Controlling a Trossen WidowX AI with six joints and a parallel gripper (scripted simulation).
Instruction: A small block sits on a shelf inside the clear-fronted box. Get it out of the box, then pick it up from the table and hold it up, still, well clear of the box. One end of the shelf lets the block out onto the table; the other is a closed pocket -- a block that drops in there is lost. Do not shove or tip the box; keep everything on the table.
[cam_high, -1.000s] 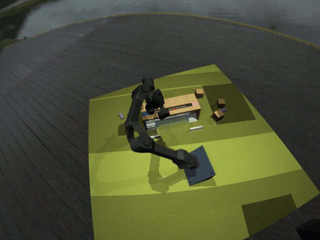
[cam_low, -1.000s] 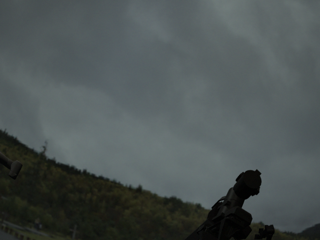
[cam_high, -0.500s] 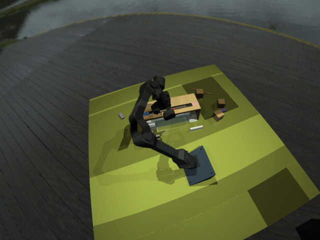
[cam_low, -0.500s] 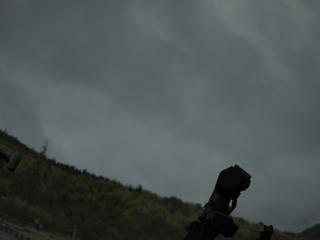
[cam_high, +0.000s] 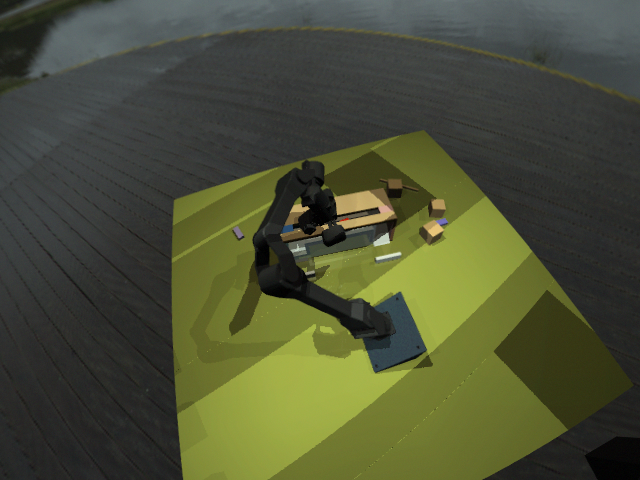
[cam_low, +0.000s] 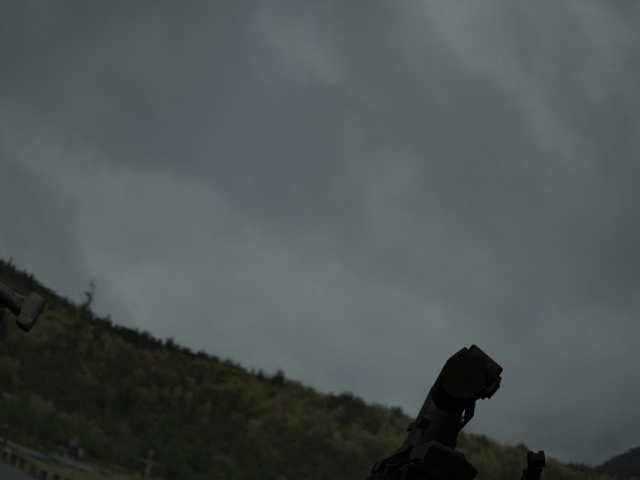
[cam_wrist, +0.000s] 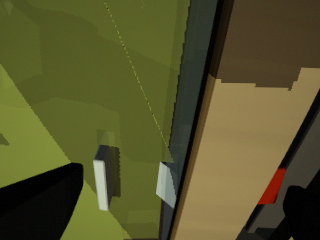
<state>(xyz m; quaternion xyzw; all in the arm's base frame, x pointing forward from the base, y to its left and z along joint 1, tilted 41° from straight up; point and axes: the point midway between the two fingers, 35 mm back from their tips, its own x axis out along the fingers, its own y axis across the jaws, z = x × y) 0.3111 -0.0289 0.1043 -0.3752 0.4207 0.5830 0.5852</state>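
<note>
My gripper tip is now 30 mm short of the tan box, 10 mm to the left of it and 70 mm above it. From my gripper tip the other things lie so: red block 40 mm ahead, 40 mm to the right, 50 mm below.
</note>
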